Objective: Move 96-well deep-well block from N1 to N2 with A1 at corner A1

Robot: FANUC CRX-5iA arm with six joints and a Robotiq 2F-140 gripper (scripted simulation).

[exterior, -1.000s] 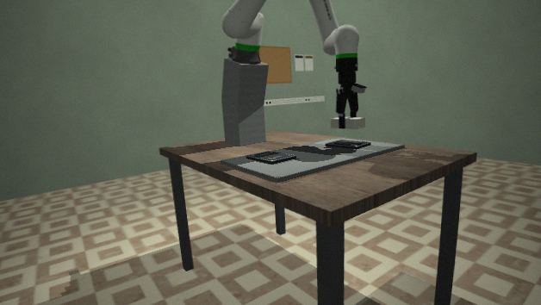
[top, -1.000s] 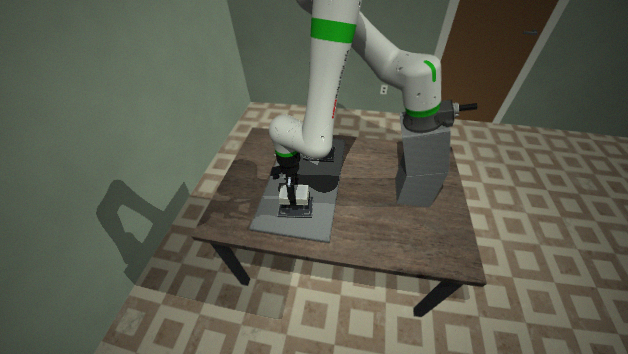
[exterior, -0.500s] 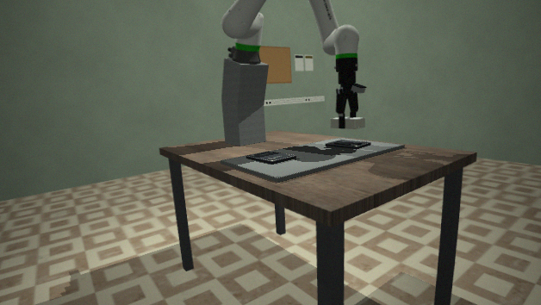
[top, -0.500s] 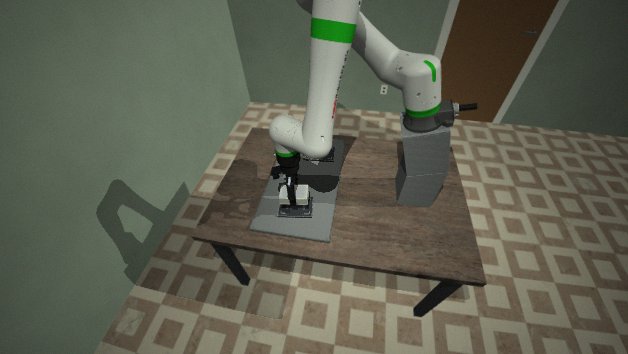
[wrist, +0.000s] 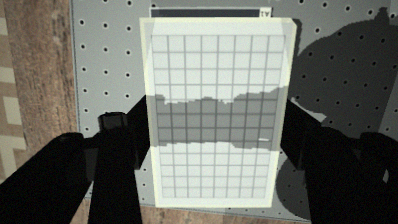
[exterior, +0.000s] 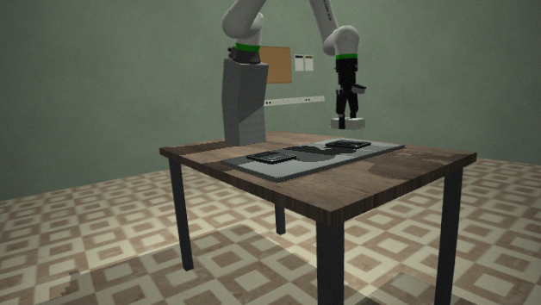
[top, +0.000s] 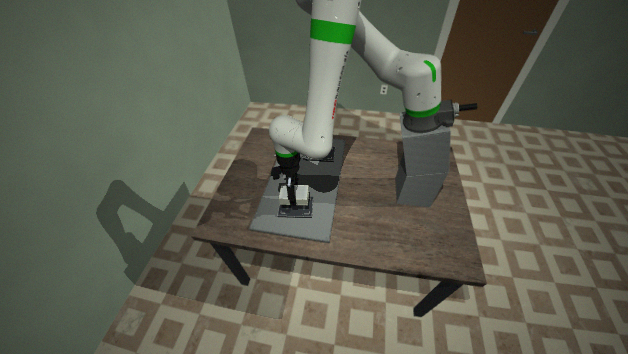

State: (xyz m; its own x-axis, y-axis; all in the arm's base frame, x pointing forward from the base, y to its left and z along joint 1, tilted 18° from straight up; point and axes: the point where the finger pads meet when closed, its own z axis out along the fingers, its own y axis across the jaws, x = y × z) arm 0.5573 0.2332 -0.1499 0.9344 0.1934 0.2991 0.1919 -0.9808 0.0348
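My gripper is now 10 cm above the plate nest. The rest, counted from my hand: white 96-well deep-well block (1 cm below).
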